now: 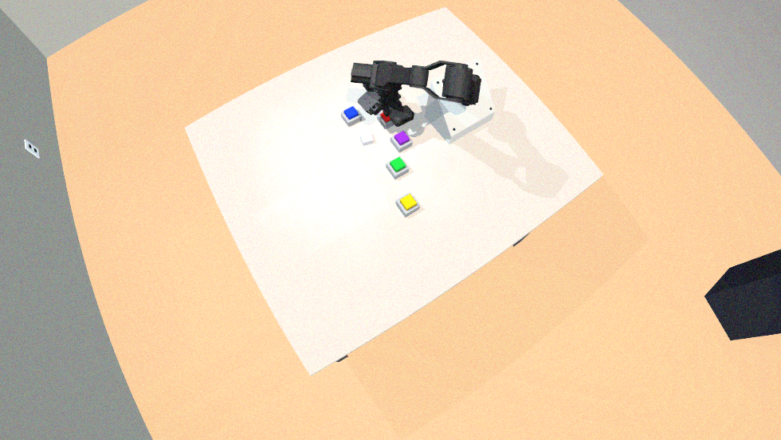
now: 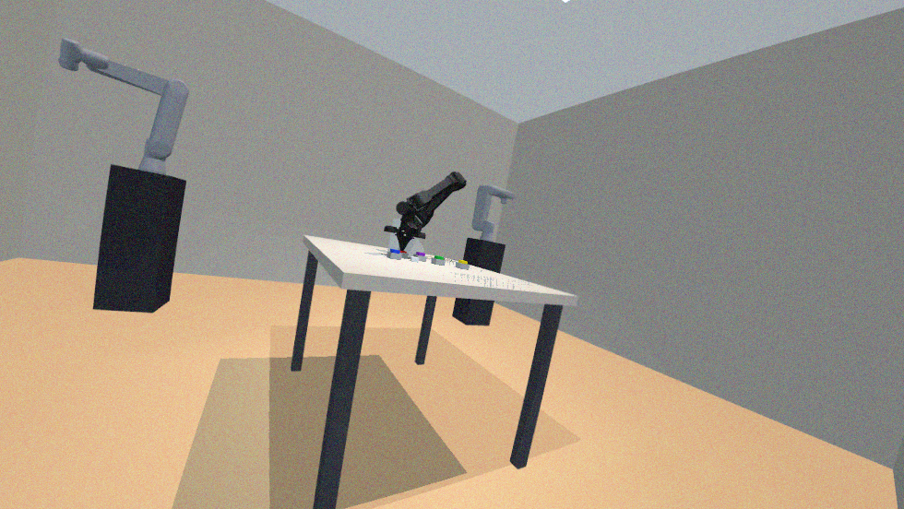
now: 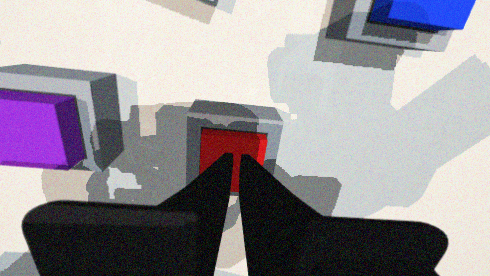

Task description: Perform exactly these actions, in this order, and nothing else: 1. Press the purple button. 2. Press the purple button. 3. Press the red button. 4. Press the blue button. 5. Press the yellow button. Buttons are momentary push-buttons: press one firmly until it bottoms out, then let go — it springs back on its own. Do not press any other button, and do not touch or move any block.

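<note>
The red button lies 1 cm below my gripper tip. From my gripper tip the other things lie so: purple button: 9 cm to the left; then blue button: 9 cm ahead, 6 cm to the right; then small white block: 9 cm ahead, 3 cm to the left, 2 cm below.
</note>
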